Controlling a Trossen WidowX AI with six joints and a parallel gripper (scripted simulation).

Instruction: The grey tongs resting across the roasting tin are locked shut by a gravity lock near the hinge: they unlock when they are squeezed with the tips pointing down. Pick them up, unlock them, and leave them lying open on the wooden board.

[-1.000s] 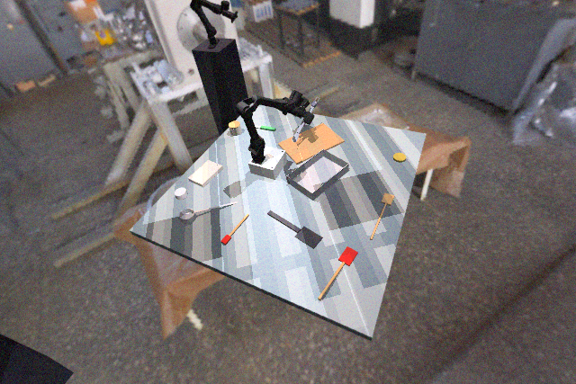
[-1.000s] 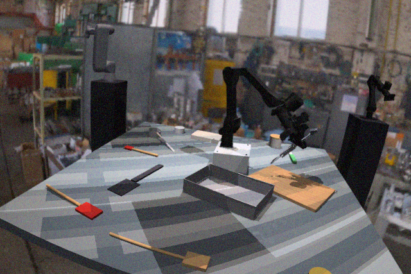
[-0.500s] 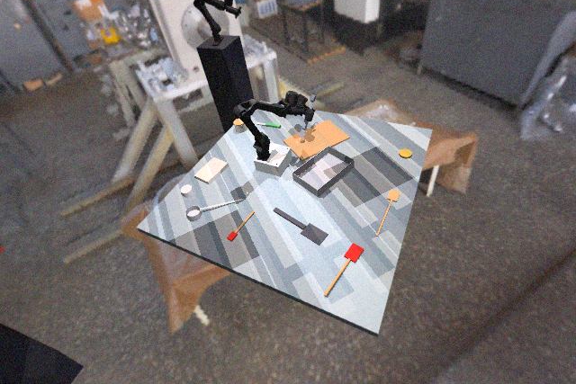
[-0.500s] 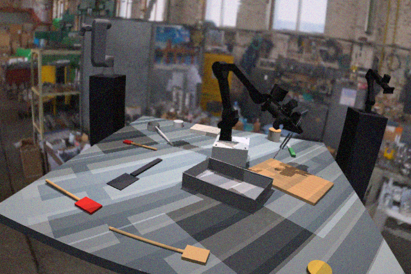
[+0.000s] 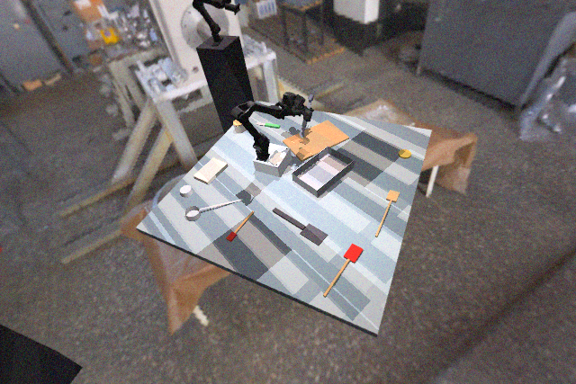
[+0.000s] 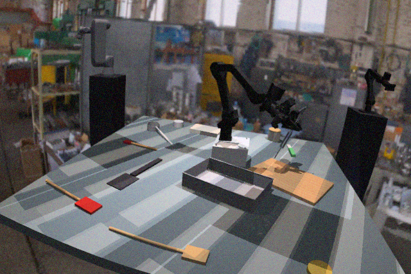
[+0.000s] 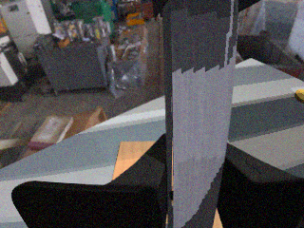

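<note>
Now: the wooden board 23 cm below my gripper tip. Also, from my gripper tip: dark grey roasting tin: 28 cm to the right, 21 cm below, 15 cm ahead; dark grey spatula: 66 cm to the right, 24 cm below, 16 cm ahead; pale block: 52 cm behind, 45 cm to the right, 23 cm below.
</note>
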